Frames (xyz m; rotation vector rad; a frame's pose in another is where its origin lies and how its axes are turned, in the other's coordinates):
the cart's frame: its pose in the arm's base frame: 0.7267 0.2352 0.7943 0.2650 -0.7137 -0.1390
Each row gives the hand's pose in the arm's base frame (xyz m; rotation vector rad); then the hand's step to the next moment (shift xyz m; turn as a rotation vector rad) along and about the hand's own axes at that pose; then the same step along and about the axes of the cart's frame.
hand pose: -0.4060 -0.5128 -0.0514 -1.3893 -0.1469 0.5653
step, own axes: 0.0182 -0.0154 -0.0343 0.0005 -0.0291 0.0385
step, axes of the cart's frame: 0.0333 -0.0198 -0.0156 0.0096 0.0407 0.0241
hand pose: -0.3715 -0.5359 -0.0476 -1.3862 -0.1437 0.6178
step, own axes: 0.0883 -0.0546 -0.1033 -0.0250 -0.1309 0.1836
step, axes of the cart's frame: 0.1186 -0.0408 -0.0756 0.0294 0.1806 0.1342
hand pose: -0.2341 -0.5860 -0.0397 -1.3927 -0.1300 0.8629
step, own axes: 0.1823 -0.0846 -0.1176 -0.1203 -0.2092 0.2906
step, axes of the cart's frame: 0.1537 0.0206 -0.1737 0.0367 0.2476 0.2829
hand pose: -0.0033 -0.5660 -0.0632 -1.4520 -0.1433 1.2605
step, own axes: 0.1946 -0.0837 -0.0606 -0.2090 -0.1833 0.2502
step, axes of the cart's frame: 0.0601 0.1059 -0.1836 0.0563 0.1620 0.3324
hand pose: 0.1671 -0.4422 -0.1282 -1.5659 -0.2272 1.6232
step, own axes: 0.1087 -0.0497 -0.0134 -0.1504 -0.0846 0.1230
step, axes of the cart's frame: -0.0159 0.0808 -0.0877 0.0481 0.0548 0.1990
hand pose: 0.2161 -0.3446 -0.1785 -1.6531 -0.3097 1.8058
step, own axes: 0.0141 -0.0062 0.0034 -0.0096 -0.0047 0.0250
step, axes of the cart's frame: -0.0082 0.0114 -0.0071 -0.0085 0.0073 0.0248
